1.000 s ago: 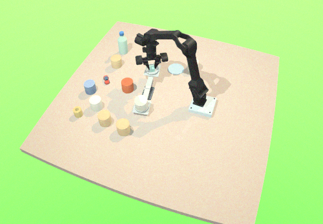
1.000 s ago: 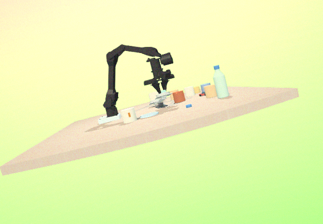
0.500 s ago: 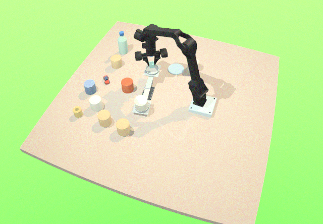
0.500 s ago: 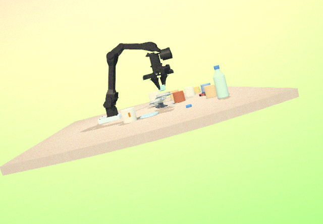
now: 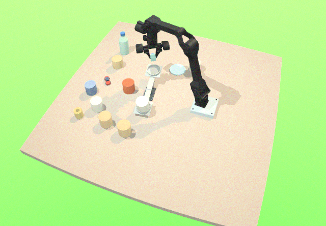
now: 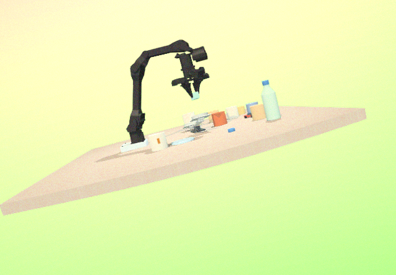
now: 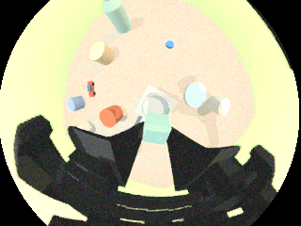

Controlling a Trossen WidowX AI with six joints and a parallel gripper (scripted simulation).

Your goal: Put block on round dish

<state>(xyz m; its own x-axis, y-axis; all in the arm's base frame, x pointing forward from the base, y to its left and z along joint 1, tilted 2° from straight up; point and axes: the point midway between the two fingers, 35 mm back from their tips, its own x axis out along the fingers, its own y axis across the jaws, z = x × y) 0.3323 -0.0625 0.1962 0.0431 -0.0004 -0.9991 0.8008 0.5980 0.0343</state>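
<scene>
Now: the round dish 170 mm below my gripper tip, 150 mm to the right of it and 90 mm behind it. From my gripper tip the other things lie so: pale green block (right at my gripper tip); then blue cap (200 mm to the right, 170 mm below, 120 mm ahead); then orange cylinder (160 mm to the left, 130 mm below, 90 mm ahead).
</scene>
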